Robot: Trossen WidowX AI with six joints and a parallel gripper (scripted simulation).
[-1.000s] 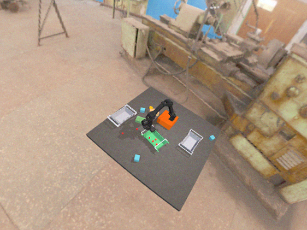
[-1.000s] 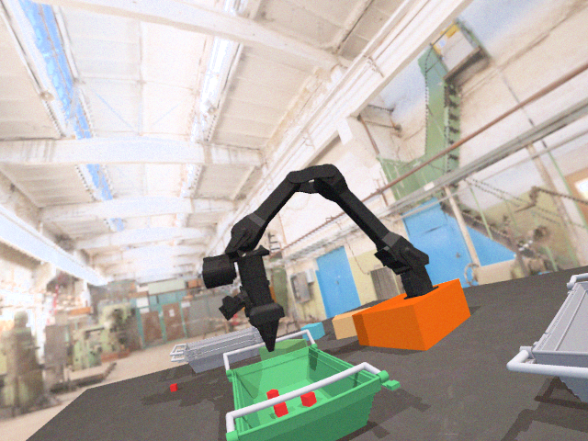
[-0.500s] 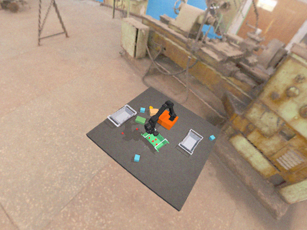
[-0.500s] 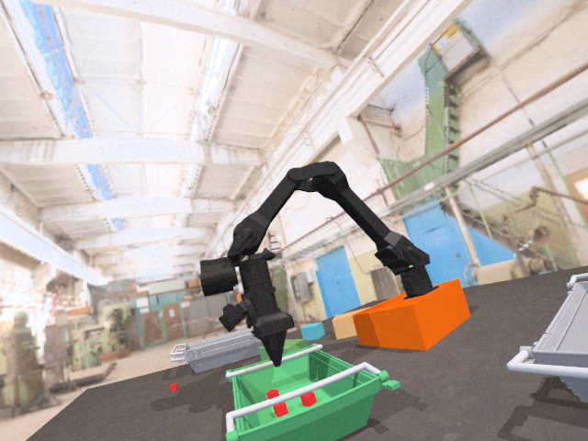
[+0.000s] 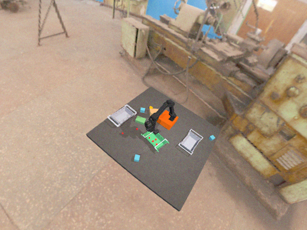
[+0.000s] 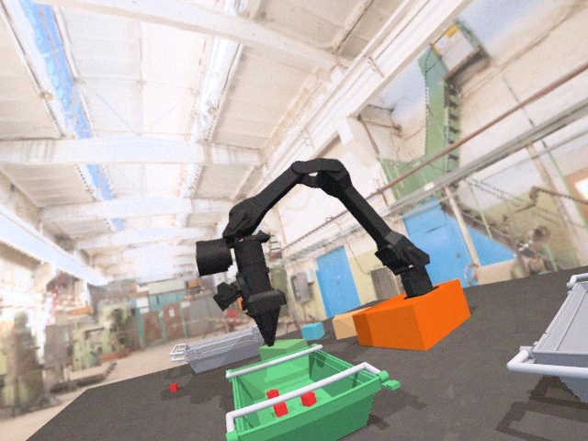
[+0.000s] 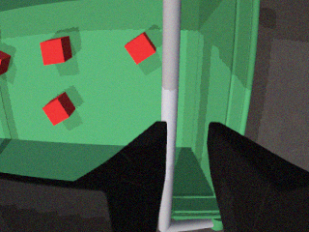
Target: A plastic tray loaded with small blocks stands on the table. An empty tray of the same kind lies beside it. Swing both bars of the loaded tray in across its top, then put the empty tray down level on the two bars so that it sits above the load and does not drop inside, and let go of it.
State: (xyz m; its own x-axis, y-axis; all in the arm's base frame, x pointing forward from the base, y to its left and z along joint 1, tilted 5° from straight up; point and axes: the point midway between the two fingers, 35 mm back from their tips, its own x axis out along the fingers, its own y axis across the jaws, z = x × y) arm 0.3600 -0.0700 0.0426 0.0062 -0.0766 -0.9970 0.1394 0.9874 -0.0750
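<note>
Right now my gripper tip is 28 cm past the grey tray, 44 cm to the right of it and 5 cm above it. Round my gripper tip: tan block (33 cm behind, 19 cm to the right, 6 cm below); green block (10 cm behind, 23 cm to the right, 7 cm below).
</note>
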